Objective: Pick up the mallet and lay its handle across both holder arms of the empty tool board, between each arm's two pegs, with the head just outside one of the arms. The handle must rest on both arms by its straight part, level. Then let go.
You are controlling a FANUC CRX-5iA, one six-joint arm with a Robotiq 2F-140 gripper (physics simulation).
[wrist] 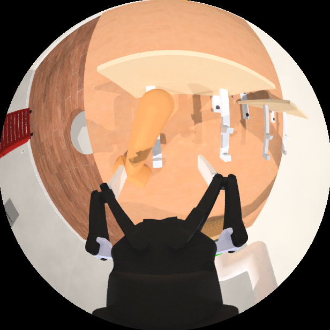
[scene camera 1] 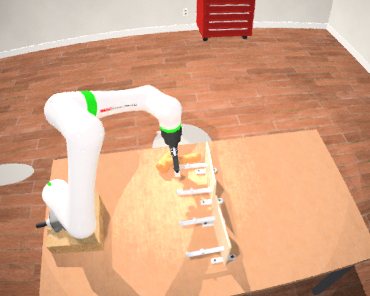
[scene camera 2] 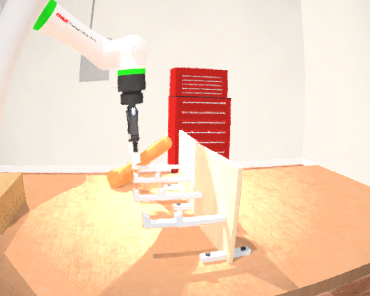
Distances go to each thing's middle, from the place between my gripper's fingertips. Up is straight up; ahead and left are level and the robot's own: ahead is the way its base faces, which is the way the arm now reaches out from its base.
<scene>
Right now the orange mallet (scene camera 2: 165, 143) is 50 mm to the left of my hand, 30 mm below it and 20 mm ahead of it.
</scene>
